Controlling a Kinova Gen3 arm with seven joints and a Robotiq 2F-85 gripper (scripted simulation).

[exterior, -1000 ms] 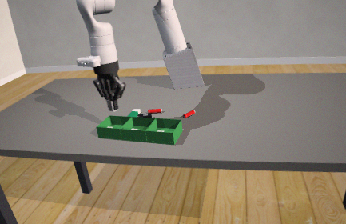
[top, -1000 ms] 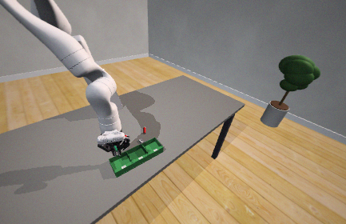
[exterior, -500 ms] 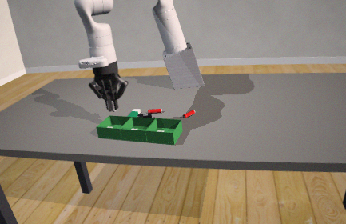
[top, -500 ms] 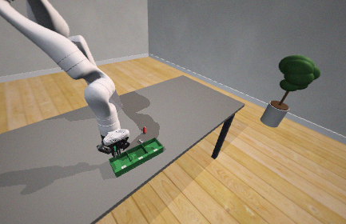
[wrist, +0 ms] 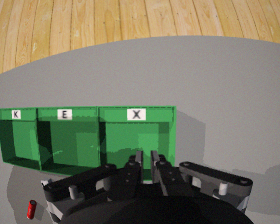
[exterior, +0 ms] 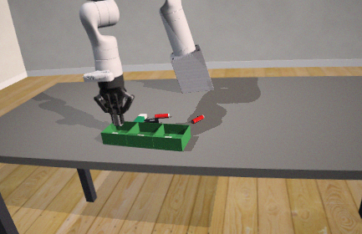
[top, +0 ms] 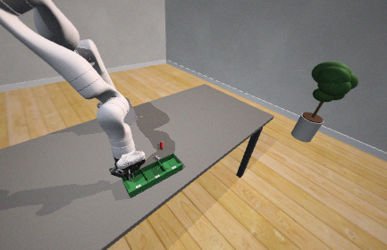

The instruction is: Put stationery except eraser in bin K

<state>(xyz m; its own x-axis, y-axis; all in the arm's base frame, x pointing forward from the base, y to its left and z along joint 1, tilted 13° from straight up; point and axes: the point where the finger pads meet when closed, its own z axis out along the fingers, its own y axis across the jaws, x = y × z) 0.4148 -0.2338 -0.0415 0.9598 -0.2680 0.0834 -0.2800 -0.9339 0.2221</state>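
Now: hand 40 mm short of the green bin, 90 mm to the right of it and 40 mm above it. From my hand the other things lie so: grey-white item: 20 mm behind, 170 mm to the left, 50 mm below; then green-and-white eraser: 110 mm behind, 50 mm to the left, 50 mm below; then black item: 60 mm behind, 80 mm to the left, 50 mm below.
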